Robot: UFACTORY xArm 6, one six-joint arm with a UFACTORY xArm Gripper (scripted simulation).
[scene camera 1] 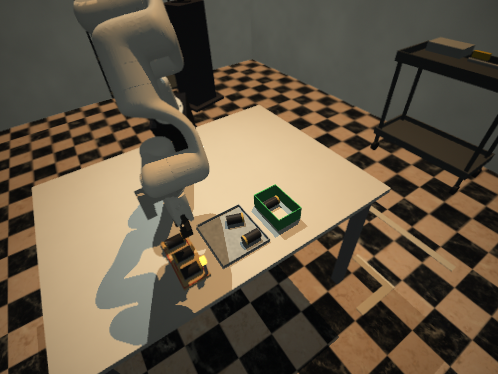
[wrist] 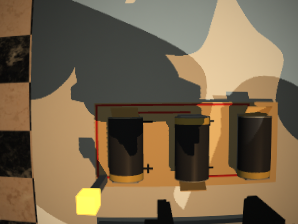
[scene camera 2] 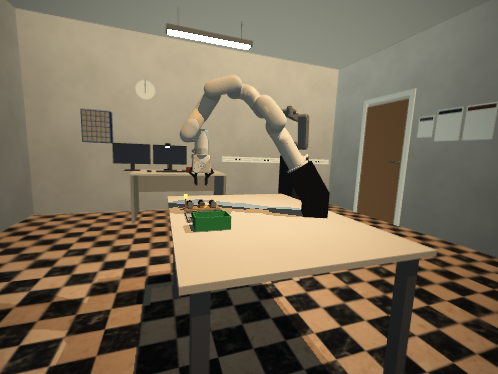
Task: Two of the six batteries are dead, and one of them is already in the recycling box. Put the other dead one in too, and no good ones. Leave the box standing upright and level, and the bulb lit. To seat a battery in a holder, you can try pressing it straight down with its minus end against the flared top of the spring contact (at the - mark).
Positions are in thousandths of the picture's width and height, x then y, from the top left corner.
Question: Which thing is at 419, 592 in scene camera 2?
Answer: A green recycling box.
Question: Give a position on a battery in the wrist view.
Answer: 421, 600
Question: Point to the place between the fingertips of the gripper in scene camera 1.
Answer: At 370, 616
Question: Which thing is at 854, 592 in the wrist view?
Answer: A battery.
